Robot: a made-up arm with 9 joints. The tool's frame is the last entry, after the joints. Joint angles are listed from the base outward. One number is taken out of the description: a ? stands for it. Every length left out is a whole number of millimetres.
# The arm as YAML. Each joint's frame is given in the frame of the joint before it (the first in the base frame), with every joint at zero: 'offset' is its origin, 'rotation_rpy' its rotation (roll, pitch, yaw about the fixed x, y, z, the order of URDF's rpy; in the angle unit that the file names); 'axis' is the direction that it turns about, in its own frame. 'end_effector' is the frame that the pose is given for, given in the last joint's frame.
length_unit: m
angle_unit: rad
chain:
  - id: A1
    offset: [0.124, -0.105, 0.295]
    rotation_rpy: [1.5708, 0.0, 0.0]
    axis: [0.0, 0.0, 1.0]
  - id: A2
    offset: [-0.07, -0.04, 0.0]
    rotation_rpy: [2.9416, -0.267, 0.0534]
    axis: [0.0, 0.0, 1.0]
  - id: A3
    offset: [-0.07, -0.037, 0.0]
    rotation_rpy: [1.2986, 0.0, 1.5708]
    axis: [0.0, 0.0, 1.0]
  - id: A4
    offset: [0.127, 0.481, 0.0]
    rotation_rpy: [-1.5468, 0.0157, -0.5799]
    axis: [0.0, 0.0, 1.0]
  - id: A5
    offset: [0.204, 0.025, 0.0]
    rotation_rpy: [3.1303, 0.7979, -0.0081]
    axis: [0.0, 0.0, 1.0]
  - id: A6
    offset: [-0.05, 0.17, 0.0]
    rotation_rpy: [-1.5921, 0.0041, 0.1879]
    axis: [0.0, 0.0, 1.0]
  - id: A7
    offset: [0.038, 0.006, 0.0]
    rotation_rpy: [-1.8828, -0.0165, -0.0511]
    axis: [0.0, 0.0, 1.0]
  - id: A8
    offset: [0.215, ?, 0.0]
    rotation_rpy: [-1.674, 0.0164, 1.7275]
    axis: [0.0, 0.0, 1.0]
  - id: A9
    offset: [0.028, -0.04, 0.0]
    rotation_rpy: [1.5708, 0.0, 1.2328]
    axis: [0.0, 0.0, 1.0]
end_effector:
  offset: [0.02, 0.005, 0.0]
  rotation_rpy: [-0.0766, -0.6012, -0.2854]
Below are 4 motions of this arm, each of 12 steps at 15 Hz.
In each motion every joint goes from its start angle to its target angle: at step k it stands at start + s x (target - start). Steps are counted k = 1, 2, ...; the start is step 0. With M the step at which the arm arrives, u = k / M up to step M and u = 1 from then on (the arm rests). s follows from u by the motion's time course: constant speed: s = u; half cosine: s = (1 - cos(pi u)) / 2; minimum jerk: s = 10 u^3 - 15 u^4 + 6 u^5.
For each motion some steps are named. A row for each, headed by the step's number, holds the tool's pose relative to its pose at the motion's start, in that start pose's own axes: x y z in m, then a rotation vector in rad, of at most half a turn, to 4 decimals.
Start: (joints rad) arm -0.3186 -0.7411 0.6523 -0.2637 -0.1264 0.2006 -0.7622 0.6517 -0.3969
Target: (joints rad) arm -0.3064 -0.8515 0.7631 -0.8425 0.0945 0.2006 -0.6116 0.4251 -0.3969
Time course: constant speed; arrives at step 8
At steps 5, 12:
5: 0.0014 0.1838 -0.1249 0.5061 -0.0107 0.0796
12: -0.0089 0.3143 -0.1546 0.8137 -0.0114 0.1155

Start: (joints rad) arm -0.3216 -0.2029 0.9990 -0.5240 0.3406 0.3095 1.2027 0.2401 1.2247
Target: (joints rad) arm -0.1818 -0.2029 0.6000 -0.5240 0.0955 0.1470 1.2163 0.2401 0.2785
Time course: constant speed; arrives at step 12
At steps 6, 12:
6: -0.0810 -0.0170 0.0257 -0.3309 -0.0915 -0.1792
12: -0.1629 -0.0434 0.0391 -0.6303 -0.2839 -0.3976

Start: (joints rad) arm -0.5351 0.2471 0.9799 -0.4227 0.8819 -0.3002 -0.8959 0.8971 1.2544
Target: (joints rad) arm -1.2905 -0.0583 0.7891 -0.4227 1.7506 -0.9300 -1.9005 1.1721 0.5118
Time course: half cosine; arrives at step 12
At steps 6, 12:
6: 0.0255 0.0110 -0.2232 0.6870 -0.0245 -0.2250
12: 0.1566 0.1312 -0.4075 1.2699 0.1054 -0.1817

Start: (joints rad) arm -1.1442 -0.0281 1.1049 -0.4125 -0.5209 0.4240 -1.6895 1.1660 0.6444
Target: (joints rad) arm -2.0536 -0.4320 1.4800 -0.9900 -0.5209 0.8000 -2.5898 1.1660 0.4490
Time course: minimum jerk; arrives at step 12
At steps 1, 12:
1: 0.0006 -0.0012 -0.0018 0.0038 -0.0037 0.0014
12: 0.2640 -0.1970 -0.2135 0.6985 -0.4314 0.5933

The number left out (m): 0.02
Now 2 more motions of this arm.
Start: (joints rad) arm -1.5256 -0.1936 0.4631 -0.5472 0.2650 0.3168 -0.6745 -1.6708 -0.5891
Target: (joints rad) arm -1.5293 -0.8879 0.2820 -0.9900 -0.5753 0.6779 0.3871 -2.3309 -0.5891
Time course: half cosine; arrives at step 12
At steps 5, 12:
5: 0.0033 0.0313 -0.1082 0.5469 -0.0410 -0.1332
12: -0.0104 0.0856 -0.1928 1.3475 -0.3401 -0.4490

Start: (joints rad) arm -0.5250 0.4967 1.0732 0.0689 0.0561 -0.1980 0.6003 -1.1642 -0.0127
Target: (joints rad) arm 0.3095 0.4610 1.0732 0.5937 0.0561 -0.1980 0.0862 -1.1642 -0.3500
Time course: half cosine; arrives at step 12
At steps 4, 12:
4: 0.0081 -0.0294 0.0186 -0.1491 0.0332 -0.2856
12: -0.0172 -0.1032 0.1101 -0.5065 0.1768 -1.1513

